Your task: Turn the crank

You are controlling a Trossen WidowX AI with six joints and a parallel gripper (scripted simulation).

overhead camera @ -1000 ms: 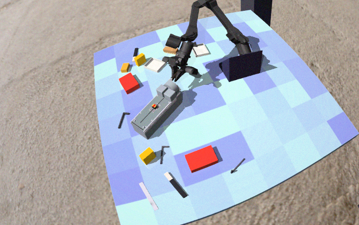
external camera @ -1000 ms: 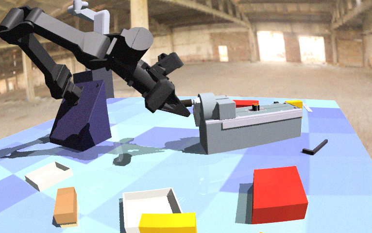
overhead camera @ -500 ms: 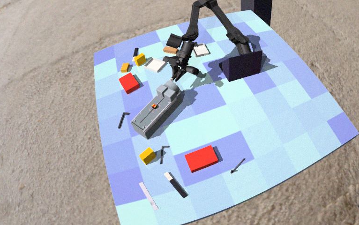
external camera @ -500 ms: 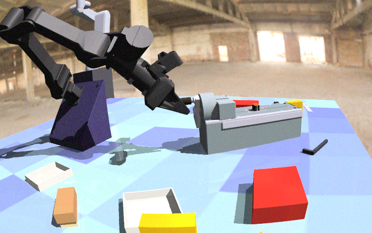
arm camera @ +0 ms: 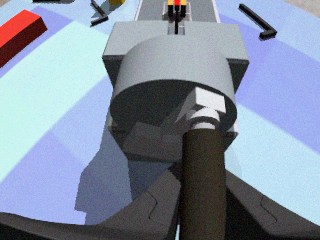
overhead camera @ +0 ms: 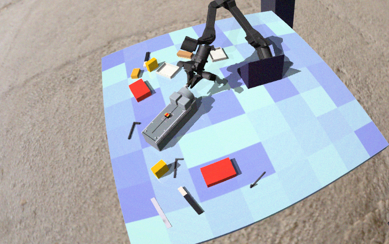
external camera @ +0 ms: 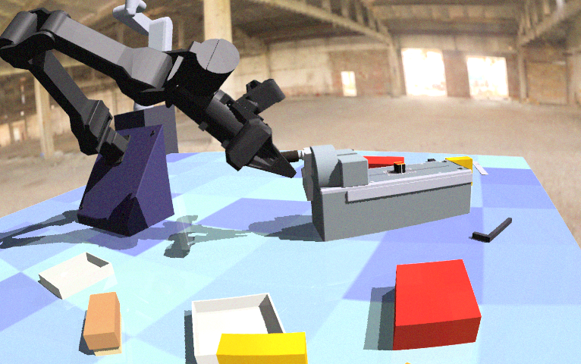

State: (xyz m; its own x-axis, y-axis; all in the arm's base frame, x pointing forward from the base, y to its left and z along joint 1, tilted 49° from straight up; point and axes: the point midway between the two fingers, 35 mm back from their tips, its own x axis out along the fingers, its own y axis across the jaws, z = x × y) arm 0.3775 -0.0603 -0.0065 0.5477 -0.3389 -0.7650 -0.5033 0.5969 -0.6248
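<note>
Now: the dark crank handle 20 mm above my gripper tip, 10 mm to the right of it and 10 mm behind it. The rest, counted from my gripper tip: red pointer (140 mm ahead, 100 mm to the left, 10 mm below); then tan block (330 mm to the right, 80 mm below, 80 mm behind).
</note>
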